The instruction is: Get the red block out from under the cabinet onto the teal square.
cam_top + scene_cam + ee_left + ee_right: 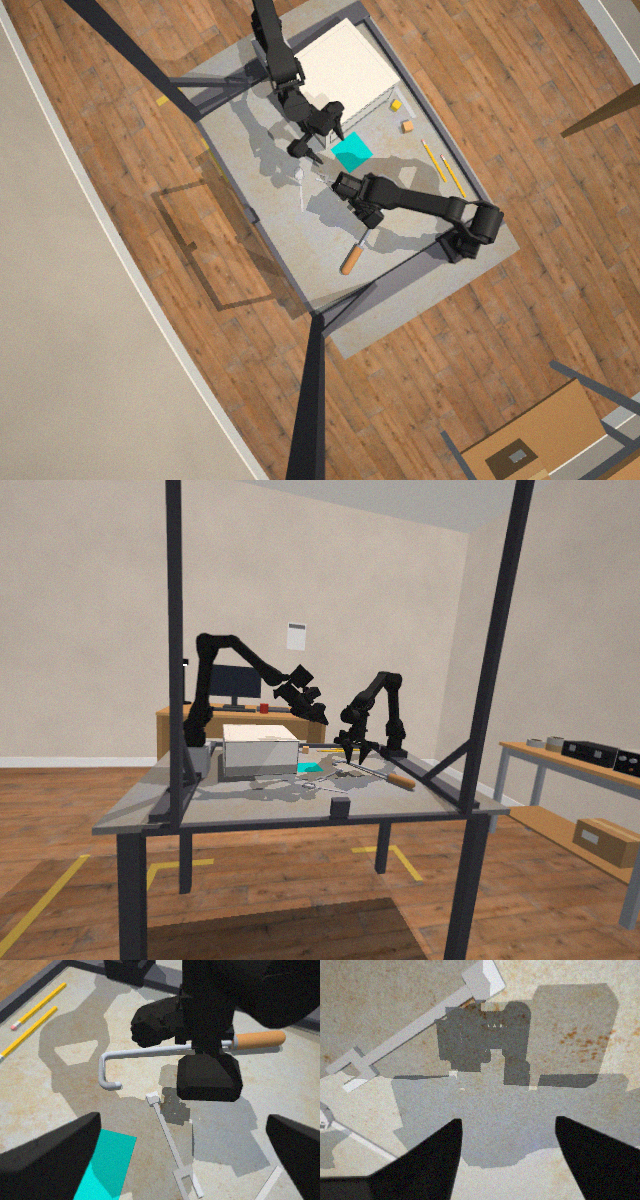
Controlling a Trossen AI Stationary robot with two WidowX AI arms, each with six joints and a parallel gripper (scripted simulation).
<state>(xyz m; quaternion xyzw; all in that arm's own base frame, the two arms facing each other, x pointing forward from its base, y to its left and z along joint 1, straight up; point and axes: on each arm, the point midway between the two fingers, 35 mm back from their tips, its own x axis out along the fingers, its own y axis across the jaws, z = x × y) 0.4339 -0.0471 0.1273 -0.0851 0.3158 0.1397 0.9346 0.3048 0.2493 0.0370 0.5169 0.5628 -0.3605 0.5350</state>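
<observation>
My right gripper is now 35 cm short of the wooden cube, 7 cm to the right of it and 7 cm above it. Also, from my right hand: teal square: 14 cm to the left, 14 cm ahead, 9 cm below; spoon: 19 cm to the left, 8 cm below, 7 cm behind; fork: 9 cm to the left, 8 cm below, 3 cm ahead.
</observation>
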